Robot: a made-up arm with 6 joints.
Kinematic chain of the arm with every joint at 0, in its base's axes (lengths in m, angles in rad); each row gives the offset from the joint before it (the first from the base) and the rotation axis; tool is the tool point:
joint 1: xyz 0 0 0.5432 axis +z
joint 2: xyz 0.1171 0 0 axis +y
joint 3: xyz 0 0 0.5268 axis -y
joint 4: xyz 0 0 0.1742 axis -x
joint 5: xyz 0.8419 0 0 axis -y
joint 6: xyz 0.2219 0 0 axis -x
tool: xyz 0 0 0
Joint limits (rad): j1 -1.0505..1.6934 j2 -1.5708..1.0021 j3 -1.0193..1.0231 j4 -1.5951..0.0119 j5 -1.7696..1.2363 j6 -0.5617..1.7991
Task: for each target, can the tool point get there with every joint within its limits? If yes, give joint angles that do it. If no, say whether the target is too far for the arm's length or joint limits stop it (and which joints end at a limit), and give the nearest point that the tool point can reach.
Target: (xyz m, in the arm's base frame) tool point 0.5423 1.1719 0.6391
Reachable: yes | joints 1.1949 0.3815 -0.2917 -0.5291 0.7249 0.2061
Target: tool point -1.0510 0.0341 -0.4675
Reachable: no: joint limits stop it (at a limit: joint 1, joint 2, joint 3, joint 4) | nearest point -0.2370 0.2870 -0.0951 | short by 0.930 m
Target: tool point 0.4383 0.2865 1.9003
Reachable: yes | joints 0.5016 -0.3015 0.6394 -0.3136 -0.6326 0.8404
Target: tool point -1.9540 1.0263 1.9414
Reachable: no: too far | nearest point -1.1019 0.5788 1.3624 | short by 1.123 m
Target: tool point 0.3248 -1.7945 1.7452
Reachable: no: too far | nearest point 0.5320 -1.2379 1.4600 | short by 0.659 m
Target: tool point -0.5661 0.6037 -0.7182
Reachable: no: joint limits stop it (at a limit: joint 1, joint 2, joint 4) | nearest point -0.2056 0.6124 -0.2082 | short by 0.625 m
